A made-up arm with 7 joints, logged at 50 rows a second.
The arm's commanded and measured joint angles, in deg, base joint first. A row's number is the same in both.
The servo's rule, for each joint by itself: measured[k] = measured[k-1] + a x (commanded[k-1-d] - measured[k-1]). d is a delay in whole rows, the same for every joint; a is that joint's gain. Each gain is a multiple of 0.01, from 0.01 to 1. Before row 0 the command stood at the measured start. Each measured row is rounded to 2 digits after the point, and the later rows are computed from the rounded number. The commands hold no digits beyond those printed.
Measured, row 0:
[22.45 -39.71 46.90 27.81 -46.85 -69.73 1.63]
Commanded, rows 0 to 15:
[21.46 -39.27 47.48 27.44 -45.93 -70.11 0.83]
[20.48 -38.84 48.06 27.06 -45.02 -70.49 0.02]
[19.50 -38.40 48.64 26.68 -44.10 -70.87 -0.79]
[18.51 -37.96 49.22 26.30 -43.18 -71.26 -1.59]
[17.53 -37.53 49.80 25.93 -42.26 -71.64 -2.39]
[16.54 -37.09 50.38 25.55 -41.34 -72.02 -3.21]
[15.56 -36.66 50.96 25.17 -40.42 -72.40 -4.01]
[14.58 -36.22 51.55 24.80 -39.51 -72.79 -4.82]
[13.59 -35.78 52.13 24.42 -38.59 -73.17 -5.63]
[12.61 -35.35 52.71 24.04 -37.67 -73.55 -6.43]
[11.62 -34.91 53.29 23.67 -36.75 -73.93 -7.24]
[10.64 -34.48 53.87 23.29 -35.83 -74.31 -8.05]
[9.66 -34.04 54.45 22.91 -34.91 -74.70 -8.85]
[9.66 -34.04 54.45 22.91 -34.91 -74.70 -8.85]
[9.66 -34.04 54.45 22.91 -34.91 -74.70 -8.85]
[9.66 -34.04 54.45 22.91 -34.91 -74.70 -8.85]
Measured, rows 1 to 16:
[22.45 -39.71 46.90 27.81 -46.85 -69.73 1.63]
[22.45 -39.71 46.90 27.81 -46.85 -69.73 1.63]
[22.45 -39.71 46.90 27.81 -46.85 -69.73 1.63]
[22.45 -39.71 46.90 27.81 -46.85 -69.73 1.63]
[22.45 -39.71 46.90 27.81 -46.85 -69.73 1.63]
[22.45 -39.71 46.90 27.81 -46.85 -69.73 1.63]
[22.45 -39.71 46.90 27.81 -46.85 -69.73 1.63]
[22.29 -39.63 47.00 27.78 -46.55 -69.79 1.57]
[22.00 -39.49 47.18 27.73 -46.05 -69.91 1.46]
[21.60 -39.29 47.43 27.66 -45.41 -70.07 1.30]
[21.11 -39.05 47.73 27.56 -44.67 -70.27 1.10]
[20.54 -38.78 48.08 27.45 -43.87 -70.50 0.86]
[19.90 -38.48 48.47 27.32 -43.04 -70.76 0.58]
[19.21 -38.15 48.89 27.17 -42.18 -71.04 0.26]
[18.47 -37.80 49.34 27.00 -41.30 -71.34 -0.10]
[17.69 -37.44 49.81 26.82 -40.41 -71.65 -0.49]
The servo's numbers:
d 7
a 0.16 0.18 0.17 0.07 0.33 0.17 0.07

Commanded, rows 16 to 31:
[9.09 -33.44 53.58 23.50 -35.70 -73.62 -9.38]
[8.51 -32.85 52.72 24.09 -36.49 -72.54 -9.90]
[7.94 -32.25 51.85 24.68 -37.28 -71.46 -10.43]
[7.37 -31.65 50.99 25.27 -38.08 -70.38 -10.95]
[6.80 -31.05 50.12 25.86 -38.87 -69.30 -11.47]
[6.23 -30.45 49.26 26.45 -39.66 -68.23 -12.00]
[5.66 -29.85 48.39 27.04 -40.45 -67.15 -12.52]
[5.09 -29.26 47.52 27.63 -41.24 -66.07 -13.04]
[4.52 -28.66 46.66 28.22 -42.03 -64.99 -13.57]
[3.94 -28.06 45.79 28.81 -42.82 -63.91 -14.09]
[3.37 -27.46 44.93 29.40 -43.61 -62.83 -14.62]
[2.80 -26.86 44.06 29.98 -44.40 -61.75 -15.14]
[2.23 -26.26 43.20 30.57 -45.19 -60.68 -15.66]
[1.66 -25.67 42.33 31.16 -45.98 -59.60 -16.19]
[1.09 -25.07 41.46 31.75 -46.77 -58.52 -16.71]
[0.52 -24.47 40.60 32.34 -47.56 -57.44 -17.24]
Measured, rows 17 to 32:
[16.88 -37.06 50.30 26.63 -39.51 -71.97 -0.91]
[16.04 -36.67 50.81 26.42 -38.60 -72.30 -1.35]
[15.18 -36.28 51.33 26.20 -37.69 -72.64 -1.82]
[14.30 -35.88 51.86 25.97 -36.77 -72.99 -2.31]
[13.56 -35.55 52.30 25.76 -36.16 -73.28 -2.77]
[12.94 -35.28 52.67 25.56 -35.75 -73.52 -3.20]
[12.42 -35.06 52.97 25.37 -35.47 -73.72 -3.60]
[11.89 -34.77 53.07 25.24 -35.55 -73.70 -4.00]
[11.35 -34.42 53.01 25.16 -35.86 -73.50 -4.41]
[10.80 -34.03 52.81 25.13 -36.33 -73.15 -4.83]
[10.25 -33.60 52.50 25.14 -36.91 -72.68 -5.26]
[9.70 -33.14 52.10 25.19 -37.56 -72.11 -5.69]
[9.14 -32.66 51.62 25.28 -38.25 -71.45 -6.13]
[8.58 -32.15 51.07 25.40 -38.98 -70.72 -6.58]
[8.02 -31.63 50.47 25.56 -39.73 -69.93 -7.03]
[7.46 -31.10 49.82 25.75 -40.49 -69.09 -7.49]

